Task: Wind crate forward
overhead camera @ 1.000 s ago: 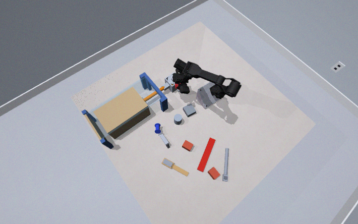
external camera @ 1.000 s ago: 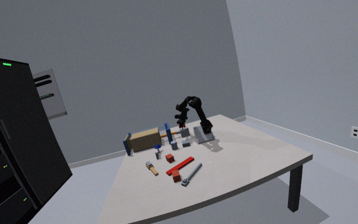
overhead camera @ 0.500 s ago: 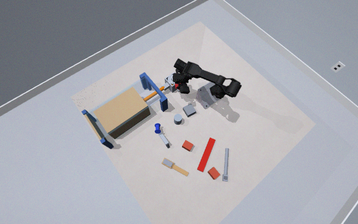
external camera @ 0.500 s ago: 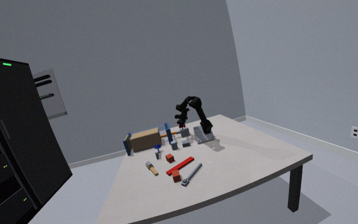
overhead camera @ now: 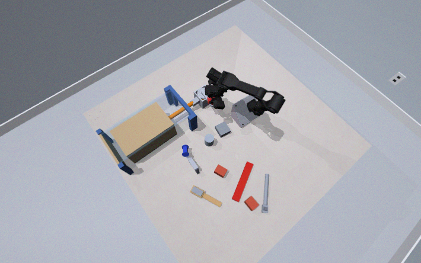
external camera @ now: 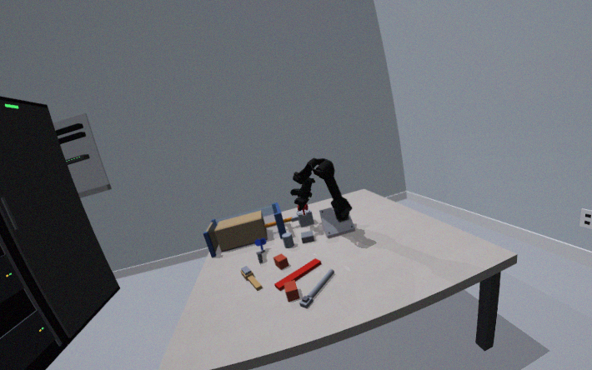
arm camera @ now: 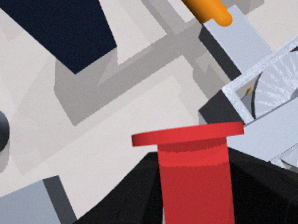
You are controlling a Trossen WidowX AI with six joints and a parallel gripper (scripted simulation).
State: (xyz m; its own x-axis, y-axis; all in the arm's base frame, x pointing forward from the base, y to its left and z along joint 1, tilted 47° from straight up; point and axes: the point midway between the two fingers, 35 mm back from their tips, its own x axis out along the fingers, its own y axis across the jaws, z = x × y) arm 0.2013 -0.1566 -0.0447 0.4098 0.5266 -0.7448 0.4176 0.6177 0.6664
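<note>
My gripper tip is 2 cm past the red-knobbed handle, 3 cm to the left of it and 3 cm above it. Round my gripper tip: red knob: 2 cm behind, 1 cm to the left; blue frame: 14 cm ahead, 8 cm to the right, 3 cm below; grey winch: 4 cm behind, 10 cm to the right, 10 cm below.
</note>
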